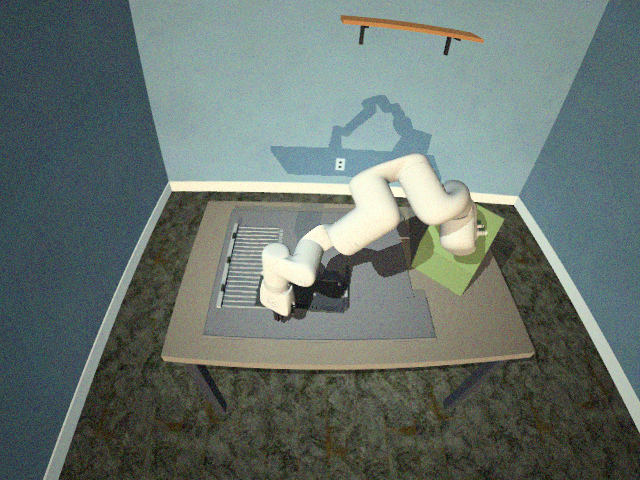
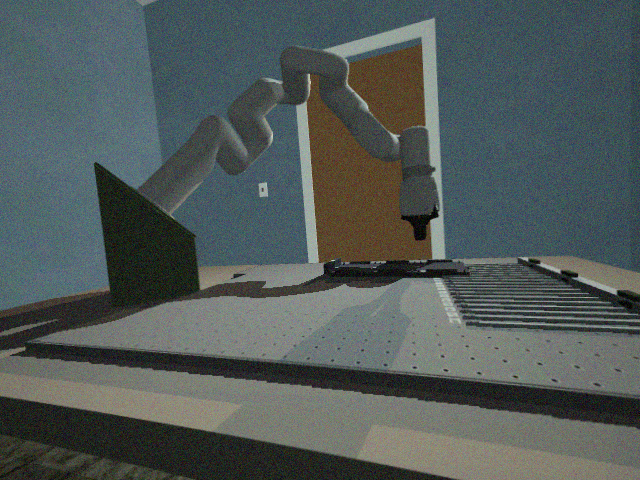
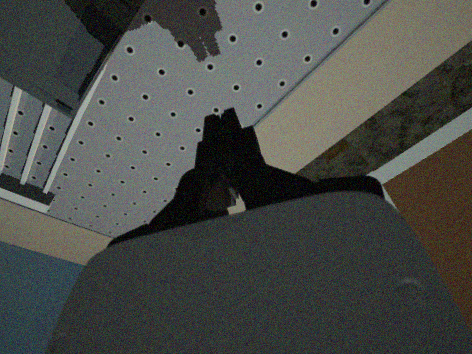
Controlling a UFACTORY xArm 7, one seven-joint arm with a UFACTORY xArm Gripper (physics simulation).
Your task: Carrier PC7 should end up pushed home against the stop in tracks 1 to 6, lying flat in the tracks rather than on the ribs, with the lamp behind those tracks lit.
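Seen in the pictures: gripper, fingertip midpoint: (image 1: 278, 317) (image 2: 420, 239) (image 3: 228, 133); arm's base at its link origin: (image 2: 150, 206).
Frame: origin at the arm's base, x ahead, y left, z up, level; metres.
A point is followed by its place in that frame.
Note:
Carrier PC7 (image 1: 330, 302) @[y 0.325, x 0.405, z -0.198 m] (image 2: 398, 267) @[y 0.322, x 0.528, z -0.198 m] (image 3: 35, 60) @[y 0.387, x 0.631, z -0.198 m] is a dark, flat plate on the board, its left end over the open ends of the front tracks. Whether that end lies in the tracks or on ribs I cannot tell. The ribbed track bed (image 1: 253, 258) @[y 0.222, x 0.751, z -0.210 m] (image 2: 547, 310) @[y 0.120, x 0.798, z -0.209 m] (image 3: 35, 145) runs left to the stop bar (image 1: 225, 268) @[y 0.321, x 0.823, z -0.193 m] (image 2: 547, 268) @[y 0.340, x 0.807, z -0.193 m] (image 3: 25, 200) @[y 0.460, x 0.771, z -0.193 m]; the carrier's end is apart from it. The dark blocks along the bar show no lit lamp. My gripper (image 1: 280, 317) @[y 0.476, x 0.537, z -0.145 m] (image 2: 420, 238) @[y 0.476, x 0.537, z -0.145 m] (image 3: 228, 133) @[y 0.476, x 0.537, z -0.145 m] is shut and empty, above the board beside the carrier's front edge. The arm partly hides the carrier.
The perforated grey board (image 1: 382, 320) @[y 0.332, x 0.211, z -0.209 m] (image 2: 206, 330) @[y -0.130, x 0.430, z -0.209 m] (image 3: 165, 130) @[y 0.483, x 0.602, z -0.209 m] lies on the table (image 1: 310, 355) @[y 0.533, x 0.408, z -0.222 m]. The arm stands on a green wedge base (image 1: 460, 281) @[y 0.110, x -0.049, z -0.150 m] (image 2: 149, 258) @[y -0.059, x 0.106, z -0.126 m] at the right end of the table. An orange shelf (image 1: 410, 25) is on the back wall.

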